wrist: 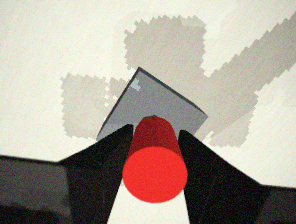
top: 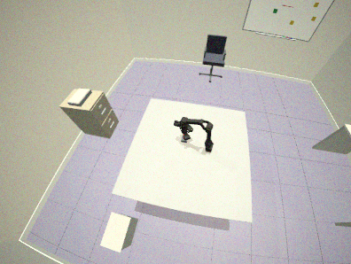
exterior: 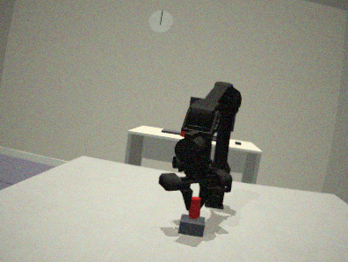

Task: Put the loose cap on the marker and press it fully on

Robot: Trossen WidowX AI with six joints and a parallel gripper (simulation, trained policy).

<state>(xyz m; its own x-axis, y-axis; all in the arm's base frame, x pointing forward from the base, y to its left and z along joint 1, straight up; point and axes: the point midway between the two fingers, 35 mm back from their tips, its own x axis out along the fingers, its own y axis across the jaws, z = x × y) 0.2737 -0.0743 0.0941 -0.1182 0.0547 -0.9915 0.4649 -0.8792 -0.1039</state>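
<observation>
The red cap is 10 mm ahead of my gripper tip and 10 mm above it. Round my gripper tip: grey holder block: 10 mm ahead, 40 mm below.
</observation>
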